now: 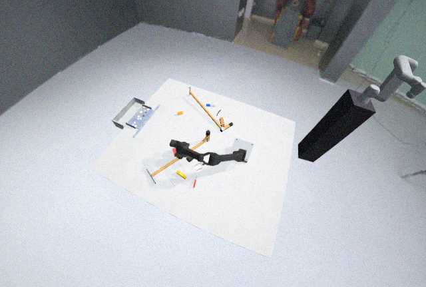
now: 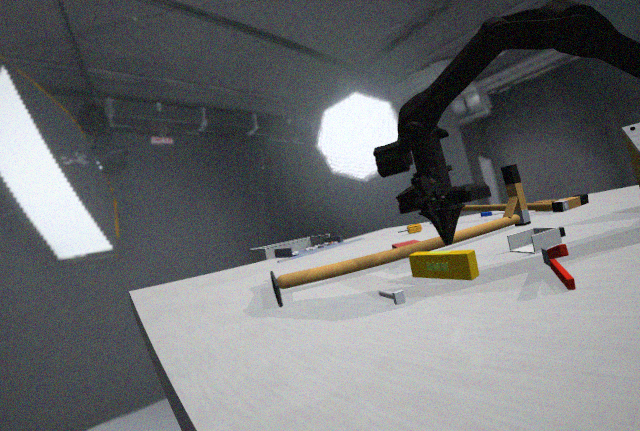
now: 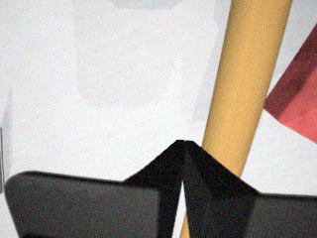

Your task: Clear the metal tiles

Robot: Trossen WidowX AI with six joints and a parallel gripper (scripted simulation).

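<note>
Now: the long scraper 3 cm ahead of my gripper tip, 1 cm to the left of it and 5 cm above it. Also, from my gripper tip: metal bracket (15 cm behind, 3 cm to the left, 1 cm below); yellow block (3 cm behind, 17 cm to the left, 1 cm above); red block (9 cm ahead, 1 cm to the right).
</note>
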